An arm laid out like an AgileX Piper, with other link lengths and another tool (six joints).
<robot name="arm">
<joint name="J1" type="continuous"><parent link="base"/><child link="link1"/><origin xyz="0 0 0.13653"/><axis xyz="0 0 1"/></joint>
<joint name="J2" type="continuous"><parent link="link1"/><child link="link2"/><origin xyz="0 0 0" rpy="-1.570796 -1.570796 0"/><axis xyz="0 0 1"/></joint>
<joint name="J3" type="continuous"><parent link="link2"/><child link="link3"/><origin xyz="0.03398 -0.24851 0" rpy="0 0 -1.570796"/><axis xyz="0 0 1"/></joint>
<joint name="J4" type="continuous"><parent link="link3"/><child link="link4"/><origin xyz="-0.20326 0.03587 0" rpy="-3.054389 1.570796 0"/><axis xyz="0 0 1"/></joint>
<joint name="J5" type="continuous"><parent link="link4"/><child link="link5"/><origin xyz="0 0 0" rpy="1.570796 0 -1.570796"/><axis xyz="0 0 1"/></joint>
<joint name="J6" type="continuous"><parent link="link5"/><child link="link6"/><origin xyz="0 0.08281 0" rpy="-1.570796 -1.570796 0"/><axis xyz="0 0 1"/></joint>
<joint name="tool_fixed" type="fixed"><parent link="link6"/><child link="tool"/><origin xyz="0.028 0.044 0.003" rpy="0 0.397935 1.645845"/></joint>
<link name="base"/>
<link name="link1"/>
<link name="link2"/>
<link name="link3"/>
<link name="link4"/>
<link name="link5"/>
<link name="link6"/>
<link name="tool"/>
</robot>
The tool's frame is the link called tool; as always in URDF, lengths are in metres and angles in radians. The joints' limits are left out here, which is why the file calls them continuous.
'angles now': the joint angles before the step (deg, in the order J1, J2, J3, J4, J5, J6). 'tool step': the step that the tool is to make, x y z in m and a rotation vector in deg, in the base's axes. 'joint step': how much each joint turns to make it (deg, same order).
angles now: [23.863 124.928 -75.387 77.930 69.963 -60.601]
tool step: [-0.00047 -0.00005 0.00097 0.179 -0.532 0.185]
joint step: [0.000 -0.111 0.000 0.001 0.000 -0.488]
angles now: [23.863 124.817 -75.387 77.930 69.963 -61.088]
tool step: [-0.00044 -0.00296 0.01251 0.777 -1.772 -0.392]
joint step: [-0.392 -1.934 0.001 0.001 0.000 -0.002]
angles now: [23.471 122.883 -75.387 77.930 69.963 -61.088]
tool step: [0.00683 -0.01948 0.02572 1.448 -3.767 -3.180]
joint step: [-3.232 -4.033 -0.001 -0.077 0.000 -0.001]
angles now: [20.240 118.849 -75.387 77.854 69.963 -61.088]
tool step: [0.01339 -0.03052 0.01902 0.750 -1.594 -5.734]
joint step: [-5.190 -3.118 0.000 0.000 -0.001 1.495]
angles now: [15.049 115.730 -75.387 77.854 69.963 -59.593]
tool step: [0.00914 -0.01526 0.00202 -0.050 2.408 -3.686]
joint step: [-2.558 -0.538 0.000 0.000 0.000 3.146]
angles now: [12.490 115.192 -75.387 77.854 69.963 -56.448]
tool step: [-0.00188 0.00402 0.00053 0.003 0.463 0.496]
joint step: [0.721 -0.131 0.001 -0.001 0.000 0.632]
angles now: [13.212 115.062 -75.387 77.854 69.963 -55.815]
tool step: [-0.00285 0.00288 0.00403 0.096 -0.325 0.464]
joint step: [0.565 -0.681 0.001 -0.056 0.000 0.372]
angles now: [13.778 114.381 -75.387 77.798 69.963 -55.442]
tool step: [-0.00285 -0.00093 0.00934 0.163 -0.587 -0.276]
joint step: [-0.001 -1.620 0.001 -0.211 0.000 1.101]
